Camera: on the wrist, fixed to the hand. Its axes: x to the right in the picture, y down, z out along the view.
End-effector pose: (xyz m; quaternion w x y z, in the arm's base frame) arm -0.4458 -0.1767 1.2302 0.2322 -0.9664 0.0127 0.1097
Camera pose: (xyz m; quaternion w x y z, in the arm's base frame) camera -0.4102 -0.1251 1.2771 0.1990 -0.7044 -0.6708 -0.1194
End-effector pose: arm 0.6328 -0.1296 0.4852 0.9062 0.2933 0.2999 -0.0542
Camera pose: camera 0.6221 -0.1708 0.4195 0.6032 -0.0424 0.4523 -0.6556
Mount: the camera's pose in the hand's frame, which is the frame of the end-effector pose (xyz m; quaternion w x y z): 0.0259 -0.0696 -0.0248 0.7053 -0.0433 0.0344 -0.7067
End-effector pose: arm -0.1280 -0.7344 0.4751 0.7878 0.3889 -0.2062 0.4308
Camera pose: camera -0.0558 -0.7241 0.4467 0.8841 0.3711 0.1379 -0.2485
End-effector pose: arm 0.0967 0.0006 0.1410 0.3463 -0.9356 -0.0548 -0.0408
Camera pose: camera 0.1123 0.0388 0.2075 0.1768 -0.6348 -0.6862 -0.3081
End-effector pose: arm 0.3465 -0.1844 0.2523 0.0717 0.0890 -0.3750 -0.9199
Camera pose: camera 0.3221 -0.1570 0.1831 0.5828 -0.3564 0.1593 0.7127
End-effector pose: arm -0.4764 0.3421 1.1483 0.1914 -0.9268 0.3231 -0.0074
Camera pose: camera -0.4178 0.3678 1.1935 0.0785 -0.8901 -0.4202 -0.1584
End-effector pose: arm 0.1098 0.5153 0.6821 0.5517 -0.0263 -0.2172 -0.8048
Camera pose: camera 0.0420 0.5039 0.6447 0.1733 -0.1388 0.1180 0.9679
